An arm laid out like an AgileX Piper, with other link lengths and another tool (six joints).
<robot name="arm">
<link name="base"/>
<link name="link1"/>
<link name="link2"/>
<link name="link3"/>
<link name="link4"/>
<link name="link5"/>
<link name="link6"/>
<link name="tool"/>
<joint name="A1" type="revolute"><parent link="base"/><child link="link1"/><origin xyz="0.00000 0.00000 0.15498" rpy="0.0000 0.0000 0.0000"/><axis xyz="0 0 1"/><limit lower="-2.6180" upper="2.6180"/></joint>
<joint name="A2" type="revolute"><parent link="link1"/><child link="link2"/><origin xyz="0.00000 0.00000 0.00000" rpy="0.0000 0.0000 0.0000"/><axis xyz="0 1 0"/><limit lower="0.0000" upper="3.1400"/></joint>
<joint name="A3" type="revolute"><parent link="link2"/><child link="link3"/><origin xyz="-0.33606 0.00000 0.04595" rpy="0.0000 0.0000 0.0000"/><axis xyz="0 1 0"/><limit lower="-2.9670" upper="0.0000"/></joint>
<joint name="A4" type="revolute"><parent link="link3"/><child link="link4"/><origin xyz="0.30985 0.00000 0.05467" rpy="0.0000 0.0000 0.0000"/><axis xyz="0.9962 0 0.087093"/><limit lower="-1.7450" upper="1.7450"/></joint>
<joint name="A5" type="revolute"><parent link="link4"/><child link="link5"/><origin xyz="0.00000 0.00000 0.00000" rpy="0.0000 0.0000 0.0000"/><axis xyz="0 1 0"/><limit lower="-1.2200" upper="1.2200"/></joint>
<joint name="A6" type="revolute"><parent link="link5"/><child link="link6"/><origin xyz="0.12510 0.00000 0.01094" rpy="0.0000 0.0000 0.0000"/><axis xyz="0.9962 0 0.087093"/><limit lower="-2.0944" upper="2.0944"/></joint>
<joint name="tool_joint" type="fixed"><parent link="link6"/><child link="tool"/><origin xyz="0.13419 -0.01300 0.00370" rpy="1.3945 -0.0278 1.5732"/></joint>
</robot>
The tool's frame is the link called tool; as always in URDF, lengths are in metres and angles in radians.
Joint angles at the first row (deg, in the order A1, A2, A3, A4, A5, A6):
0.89 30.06 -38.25 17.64 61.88 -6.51
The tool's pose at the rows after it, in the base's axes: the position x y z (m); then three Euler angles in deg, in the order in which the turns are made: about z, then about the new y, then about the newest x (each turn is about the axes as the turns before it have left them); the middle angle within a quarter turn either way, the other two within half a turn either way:
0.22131 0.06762 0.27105 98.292 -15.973 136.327
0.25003 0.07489 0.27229 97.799 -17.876 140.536
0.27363 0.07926 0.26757 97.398 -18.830 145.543
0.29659 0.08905 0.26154 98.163 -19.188 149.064
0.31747 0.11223 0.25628 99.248 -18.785 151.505
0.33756 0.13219 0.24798 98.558 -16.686 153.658
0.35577 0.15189 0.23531 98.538 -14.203 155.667
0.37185 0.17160 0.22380 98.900 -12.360 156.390
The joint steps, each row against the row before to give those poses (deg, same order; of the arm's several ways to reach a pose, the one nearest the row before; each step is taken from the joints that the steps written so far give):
0.00 8.84 -3.99 1.86 -0.27 -0.48
0.00 8.81 -4.59 1.75 0.22 -0.61
0.00 8.05 -4.55 0.74 1.67 -0.66
1.74 6.93 -4.04 0.00 0.48 0.01
5.29 6.02 -4.04 -2.00 -0.94 3.71
5.54 5.53 -3.91 -4.47 -1.27 6.33
4.56 5.60 -3.68 -4.03 -0.70 4.82
3.56 4.58 -2.90 -2.95 -1.19 3.55

